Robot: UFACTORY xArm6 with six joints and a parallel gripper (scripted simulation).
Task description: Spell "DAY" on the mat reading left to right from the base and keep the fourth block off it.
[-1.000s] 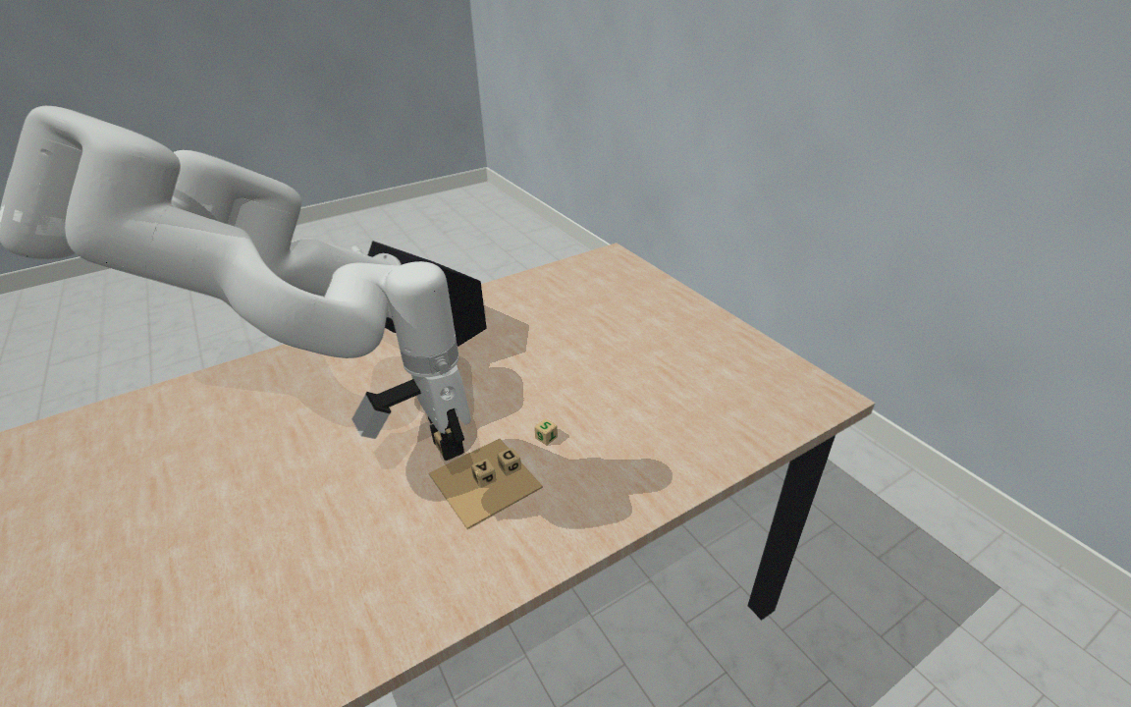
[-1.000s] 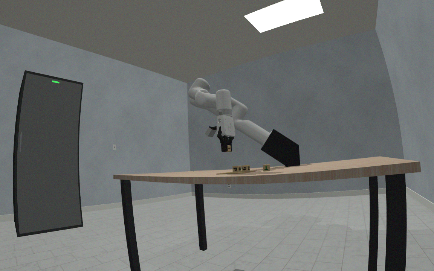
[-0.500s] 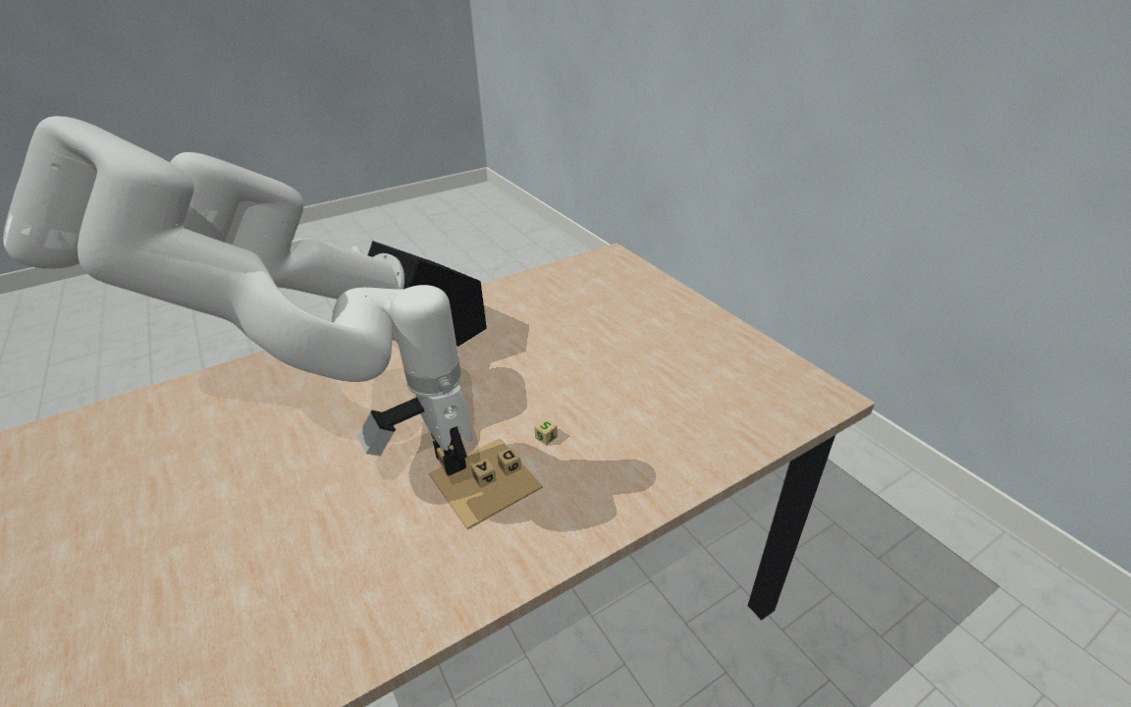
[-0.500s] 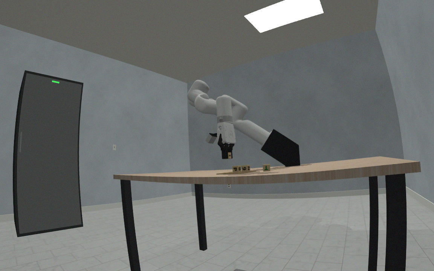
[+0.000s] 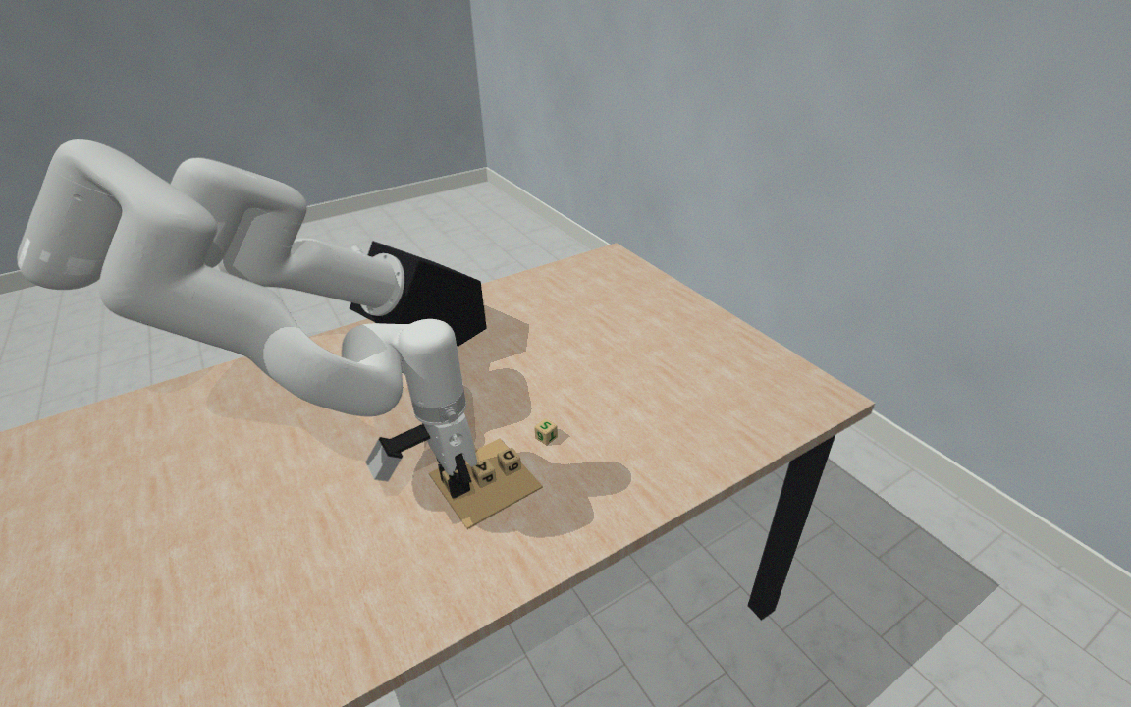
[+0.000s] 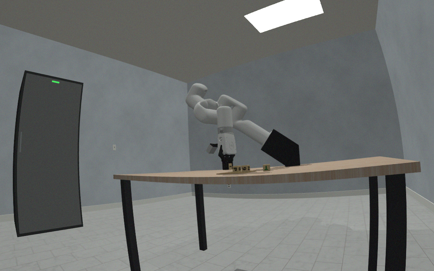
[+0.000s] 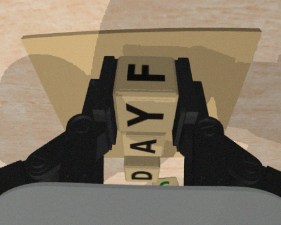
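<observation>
Right now my hand is 50 mm to the right of the mat, 40 mm above it and 10 mm short of it. Round my hand: D block: 100 mm to the left, 20 mm below, 10 mm ahead.
</observation>
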